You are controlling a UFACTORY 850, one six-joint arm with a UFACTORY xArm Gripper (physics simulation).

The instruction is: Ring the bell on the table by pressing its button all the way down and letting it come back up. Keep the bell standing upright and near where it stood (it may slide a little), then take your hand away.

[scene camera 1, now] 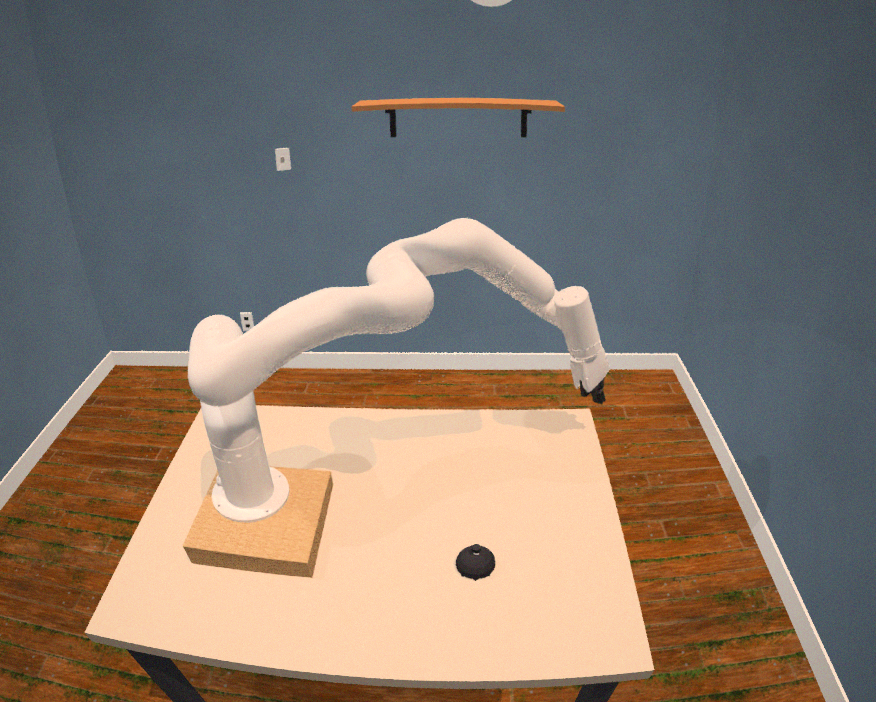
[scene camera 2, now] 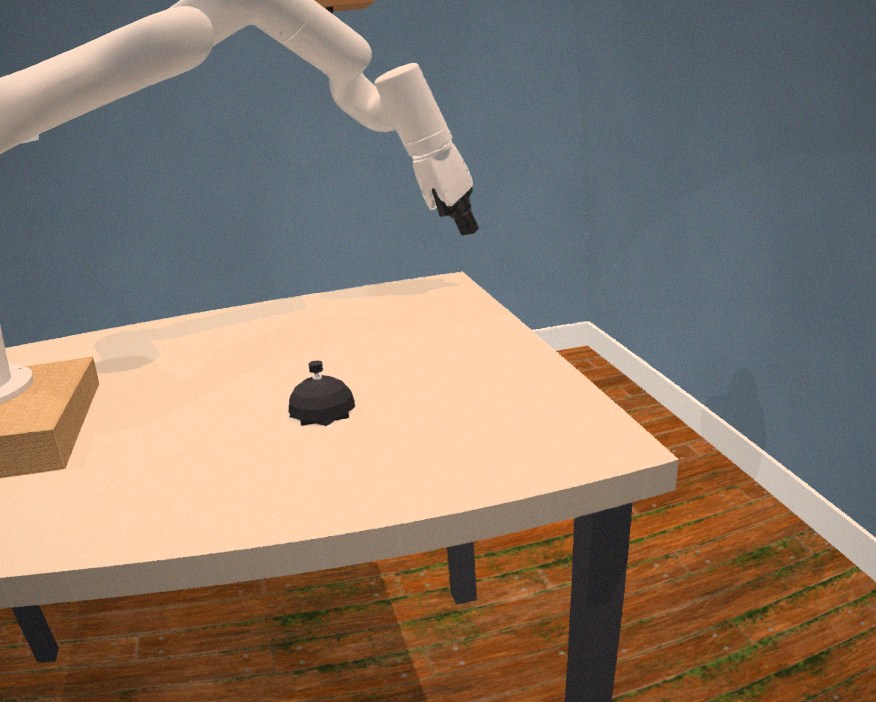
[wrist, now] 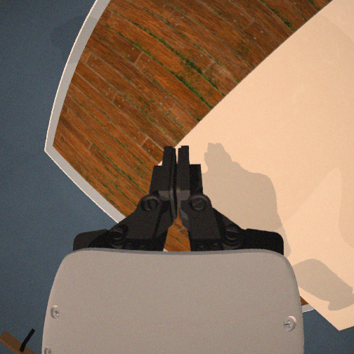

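A black dome-shaped bell [scene camera 1: 475,562] [scene camera 2: 321,400] stands upright on the table [scene camera 1: 394,621] [scene camera 2: 453,453], right of the arm's base. Its small black button [scene camera 2: 315,365] stands raised on a short light stem above the dome. My gripper [scene camera 1: 598,400] [scene camera 2: 469,232] [wrist: 178,161] is shut with nothing between its fingers. It hangs high above the table's far right corner, well away from the bell. The bell does not show in the wrist view.
The arm's base stands on a wooden block [scene camera 1: 292,537] [scene camera 2: 36,446] at the table's left. An orange shelf [scene camera 1: 459,103] is fixed to the blue wall behind. The arm's shadow lies along the table's far edge.
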